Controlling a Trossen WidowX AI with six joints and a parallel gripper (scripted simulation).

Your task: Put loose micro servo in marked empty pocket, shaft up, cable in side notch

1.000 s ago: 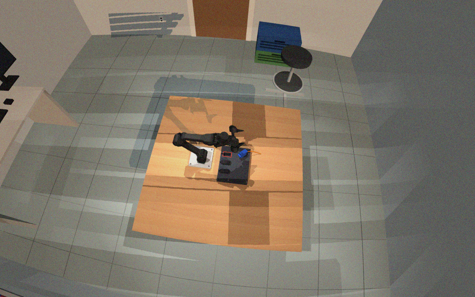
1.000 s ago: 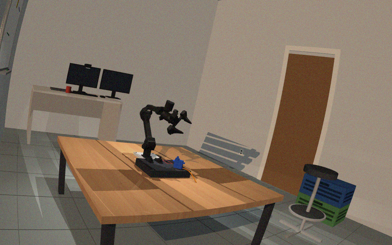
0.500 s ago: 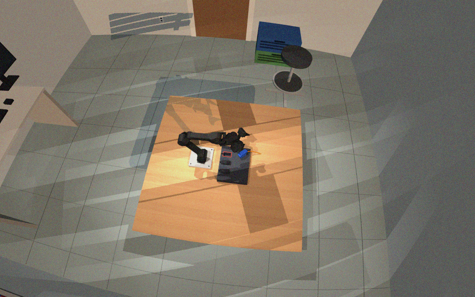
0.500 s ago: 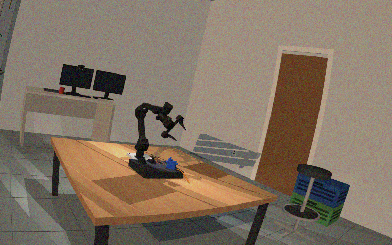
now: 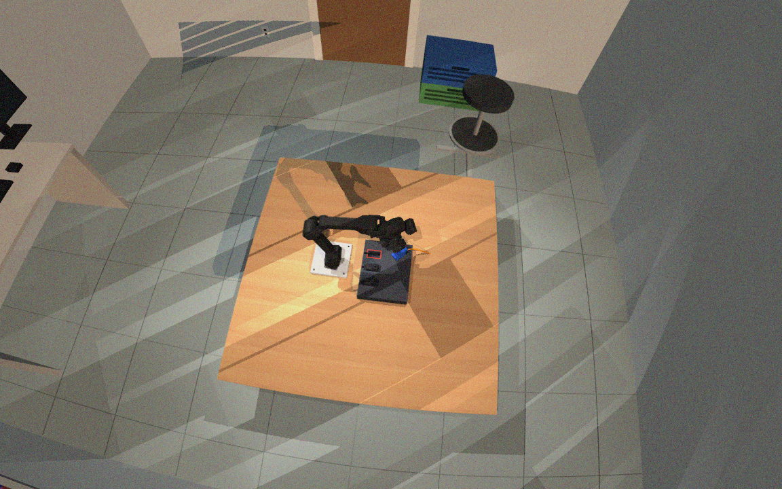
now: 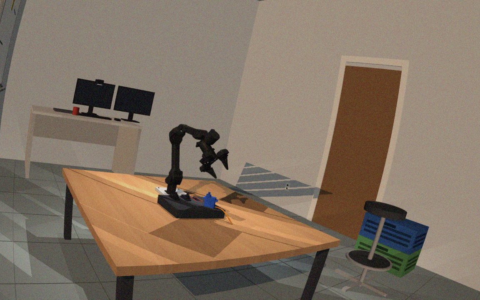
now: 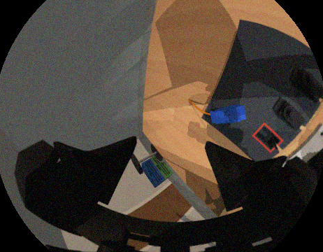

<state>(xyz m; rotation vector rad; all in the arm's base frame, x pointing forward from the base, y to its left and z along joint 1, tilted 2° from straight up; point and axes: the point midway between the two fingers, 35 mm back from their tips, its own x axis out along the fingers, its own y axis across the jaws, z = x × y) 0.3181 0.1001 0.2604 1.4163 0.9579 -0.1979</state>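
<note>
The dark robot deck lies 4 cm behind my gripper tip, 10 cm to the right of it and 22 cm below it.
</note>
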